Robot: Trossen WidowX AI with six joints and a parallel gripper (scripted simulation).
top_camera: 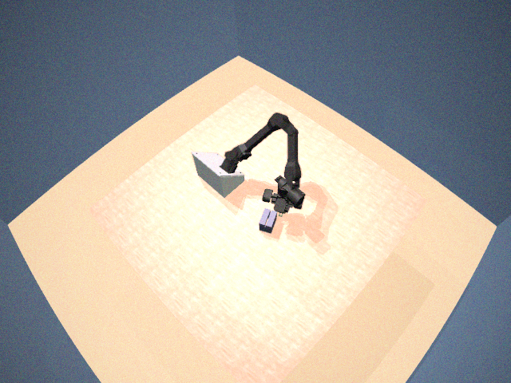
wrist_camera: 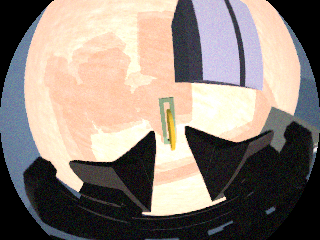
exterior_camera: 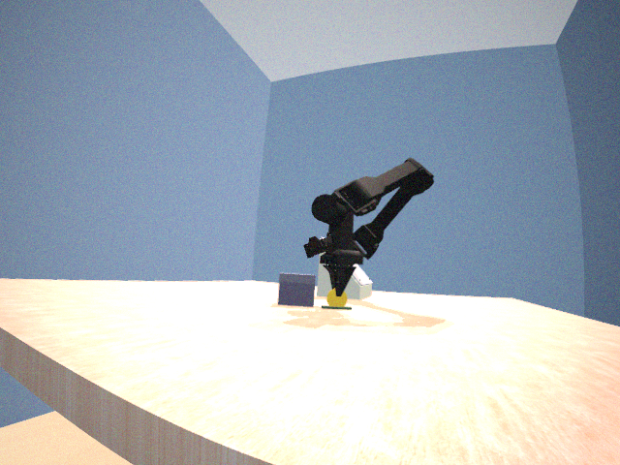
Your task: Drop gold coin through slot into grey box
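My gripper tip is 10 mm above the gold coin.
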